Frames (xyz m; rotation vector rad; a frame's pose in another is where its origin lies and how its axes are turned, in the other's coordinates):
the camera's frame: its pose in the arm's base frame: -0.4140 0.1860 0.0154 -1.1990 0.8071 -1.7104
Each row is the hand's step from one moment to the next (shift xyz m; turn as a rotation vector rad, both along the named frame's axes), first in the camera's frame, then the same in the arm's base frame.
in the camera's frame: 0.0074 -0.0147 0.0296 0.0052 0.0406 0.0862
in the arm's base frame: 0.0226 -0.0015 0.0252 0.0923 -0.0236 -0.0052
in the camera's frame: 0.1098 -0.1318 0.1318 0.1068 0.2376 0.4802
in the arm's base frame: 0.0697 -0.0496 0.1987 0.5055 -0.2070 -0.0091
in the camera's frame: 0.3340 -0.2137 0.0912 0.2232 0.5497 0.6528
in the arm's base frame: -0.0270 -0.2195 0.3415 0.7401 -0.4454 -0.1791
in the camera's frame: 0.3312 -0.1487 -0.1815 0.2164 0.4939 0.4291
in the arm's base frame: -0.2657 -0.2365 0.1955 0.5136 -0.4106 -0.2061
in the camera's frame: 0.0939 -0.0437 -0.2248 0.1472 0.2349 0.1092
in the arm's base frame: -0.2396 -0.0620 0.0004 0.1477 -0.2332 -0.1121
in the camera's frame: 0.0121 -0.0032 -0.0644 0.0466 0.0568 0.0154
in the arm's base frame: -0.0637 -0.0081 -0.0136 0.0236 -0.0661 -0.0265
